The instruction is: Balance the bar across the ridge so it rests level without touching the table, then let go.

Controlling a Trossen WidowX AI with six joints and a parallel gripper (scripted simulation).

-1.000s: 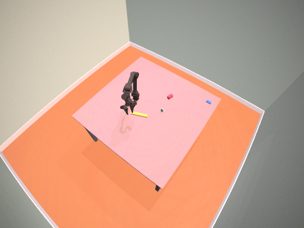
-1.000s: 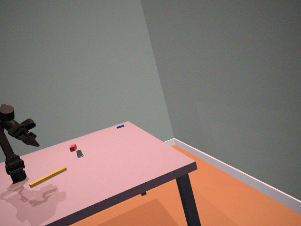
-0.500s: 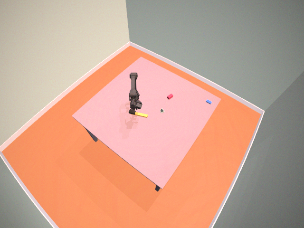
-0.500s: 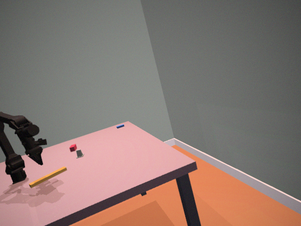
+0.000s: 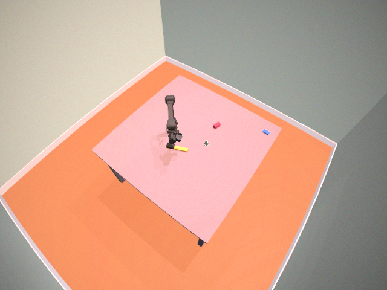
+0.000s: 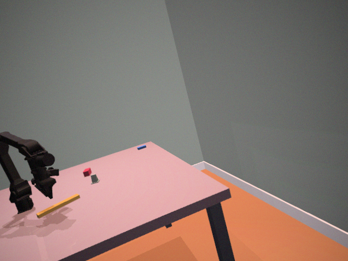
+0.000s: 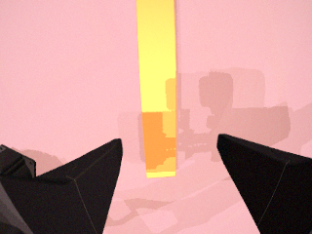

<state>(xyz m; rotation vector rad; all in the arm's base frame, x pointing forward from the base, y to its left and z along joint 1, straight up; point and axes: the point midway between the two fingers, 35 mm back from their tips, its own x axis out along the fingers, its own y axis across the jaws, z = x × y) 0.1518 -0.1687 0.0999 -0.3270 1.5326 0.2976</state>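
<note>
My gripper tip is 6 cm above the yellow-orange bar, 2 cm to the right of it and 2 cm short of it. From my gripper tip the other things lie so: flat blue block: 67 cm to the left, 59 cm ahead, 6 cm below; then red block: 43 cm to the left, 17 cm ahead, 5 cm below.
</note>
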